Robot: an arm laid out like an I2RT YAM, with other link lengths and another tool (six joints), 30 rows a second.
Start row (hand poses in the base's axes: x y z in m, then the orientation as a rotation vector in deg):
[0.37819, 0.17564, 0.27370, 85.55, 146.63, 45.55]
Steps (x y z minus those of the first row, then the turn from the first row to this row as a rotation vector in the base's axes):
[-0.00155, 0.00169, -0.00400, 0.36, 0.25, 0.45]
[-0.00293, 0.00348, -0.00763, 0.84, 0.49, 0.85]
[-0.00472, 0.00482, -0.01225, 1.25, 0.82, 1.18]
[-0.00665, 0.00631, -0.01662, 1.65, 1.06, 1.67]
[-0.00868, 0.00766, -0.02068, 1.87, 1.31, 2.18]
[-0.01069, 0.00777, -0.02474, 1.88, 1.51, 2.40]
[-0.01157, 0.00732, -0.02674, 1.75, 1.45, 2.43]
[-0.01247, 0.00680, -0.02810, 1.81, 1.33, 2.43]
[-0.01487, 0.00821, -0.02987, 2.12, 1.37, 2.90]
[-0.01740, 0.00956, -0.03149, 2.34, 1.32, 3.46]
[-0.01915, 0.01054, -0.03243, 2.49, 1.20, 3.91]
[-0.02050, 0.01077, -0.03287, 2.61, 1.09, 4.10]
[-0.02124, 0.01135, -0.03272, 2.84, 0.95, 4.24]
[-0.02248, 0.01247, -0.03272, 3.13, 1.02, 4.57]
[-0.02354, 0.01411, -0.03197, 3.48, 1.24, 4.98]
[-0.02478, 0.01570, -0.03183, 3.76, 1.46, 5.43]
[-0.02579, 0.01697, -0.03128, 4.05, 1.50, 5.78]
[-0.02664, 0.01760, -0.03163, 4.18, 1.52, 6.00]
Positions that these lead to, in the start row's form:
[0.37664, 0.17733, 0.26970, 85.32, 147.23, 45.97]
[0.37526, 0.17912, 0.26607, 85.17, 147.77, 46.56]
[0.37347, 0.18046, 0.26145, 85.16, 148.32, 47.00]
[0.37154, 0.18195, 0.25708, 84.88, 148.94, 47.50]
[0.36951, 0.18330, 0.25302, 84.52, 149.60, 47.73]
[0.36750, 0.18341, 0.24896, 84.42, 149.96, 47.66]
[0.36662, 0.18296, 0.24696, 84.30, 149.94, 47.51]
[0.36572, 0.18244, 0.24560, 84.23, 149.85, 47.66]
[0.36332, 0.18385, 0.24383, 83.78, 150.32, 48.14]
[0.36079, 0.18520, 0.24221, 83.12, 150.80, 48.54]
[0.35904, 0.18618, 0.24127, 82.53, 151.13, 48.87]
[0.35769, 0.18641, 0.24083, 82.24, 151.22, 49.12]
[0.35695, 0.18699, 0.24098, 82.03, 151.24, 49.54]
[0.35571, 0.18811, 0.24098, 81.75, 151.59, 49.96]
[0.35465, 0.18975, 0.24173, 81.51, 152.12, 50.38]
[0.35341, 0.19134, 0.24187, -81.00, -152.31, -50.59]
[0.35240, 0.19261, 0.24242, -80.44, -152.20, -50.87]
[0.35155, 0.19324, 0.24207, -80.09, -152.18, -51.00]

